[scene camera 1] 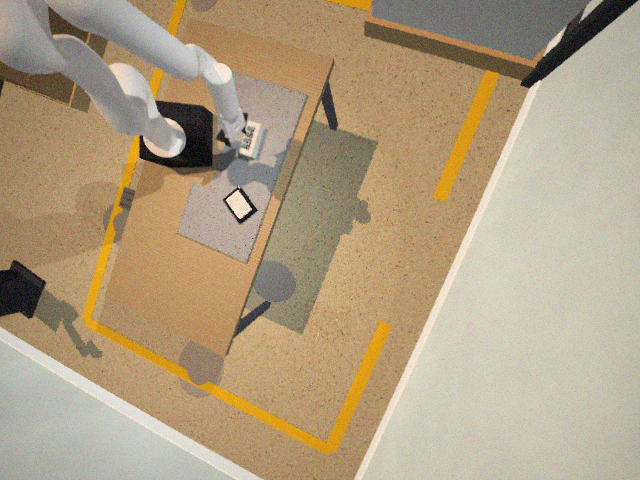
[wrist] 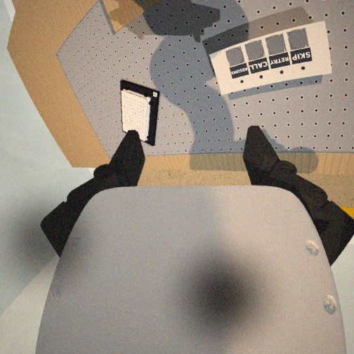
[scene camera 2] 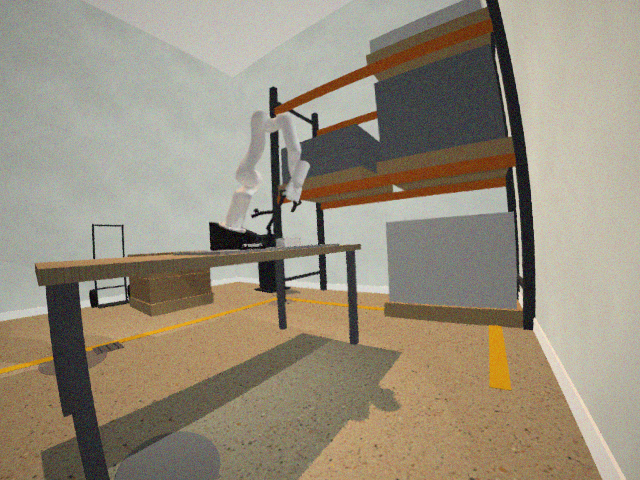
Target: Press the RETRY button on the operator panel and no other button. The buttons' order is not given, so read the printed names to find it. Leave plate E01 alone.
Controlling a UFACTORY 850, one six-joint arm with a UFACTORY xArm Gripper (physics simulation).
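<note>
The operator panel (scene camera 1: 254, 139) (scene camera 2: 288, 241) (wrist: 320, 50) is a white box on the perforated grey mat. In the wrist view its four round grey buttons have upside-down names. From left to right they are RESUME (wrist: 235, 55), CALL (wrist: 255, 49), RETRY (wrist: 275, 44) and SKIP (wrist: 298, 38). A black-framed plate (scene camera 1: 239, 204) (wrist: 135, 112) with a cream face lies apart from the panel; its small mark is unreadable. My gripper (scene camera 1: 235, 128) (scene camera 2: 288, 204) (wrist: 192, 142) is open and empty, above the table near the panel.
The mat (scene camera 1: 217, 232) (wrist: 90, 65) lies on the wooden table (scene camera 1: 170, 279) (scene camera 2: 155, 262). The arm's black base (scene camera 1: 199, 129) (scene camera 2: 222, 237) stands beside the mat. A tall rack (scene camera 2: 439, 170) holding large grey boxes stands behind the table.
</note>
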